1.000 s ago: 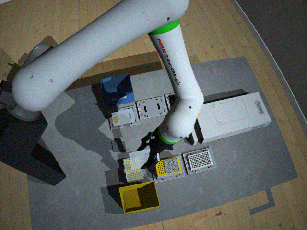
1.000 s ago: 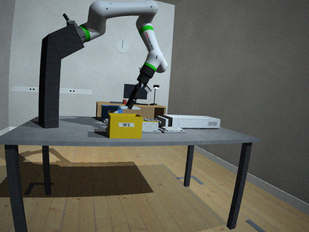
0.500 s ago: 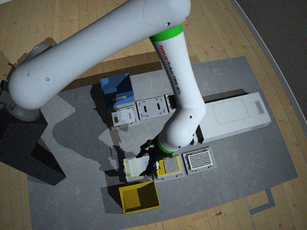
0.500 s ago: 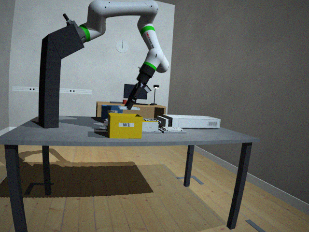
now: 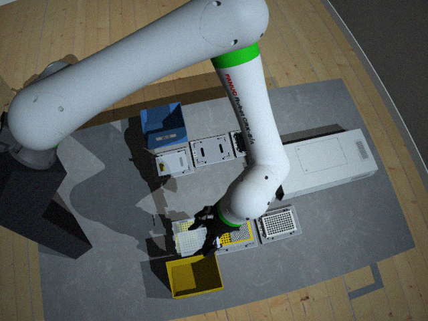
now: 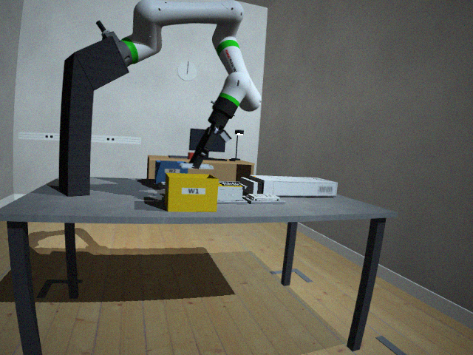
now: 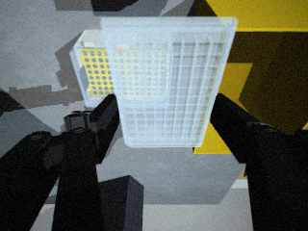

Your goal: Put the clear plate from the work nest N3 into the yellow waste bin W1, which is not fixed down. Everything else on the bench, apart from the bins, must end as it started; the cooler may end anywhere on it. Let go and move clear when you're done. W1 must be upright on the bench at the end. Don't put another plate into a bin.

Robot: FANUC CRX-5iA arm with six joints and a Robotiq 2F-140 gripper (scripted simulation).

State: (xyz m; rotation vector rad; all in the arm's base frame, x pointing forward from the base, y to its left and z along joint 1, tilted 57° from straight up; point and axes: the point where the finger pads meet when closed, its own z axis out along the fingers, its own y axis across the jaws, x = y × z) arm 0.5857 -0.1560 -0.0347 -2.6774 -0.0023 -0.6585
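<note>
Right now my hand is 2 cm past the yellow bin, 12 cm to the left of it and 13 cm above it. From my hand the other things lie so: clear plate 2 cm below; then white plate 31 cm ahead, 7 cm to the left, 15 cm below; then yellow tip rack 13 cm ahead, 3 cm to the left, 11 cm below.
</note>
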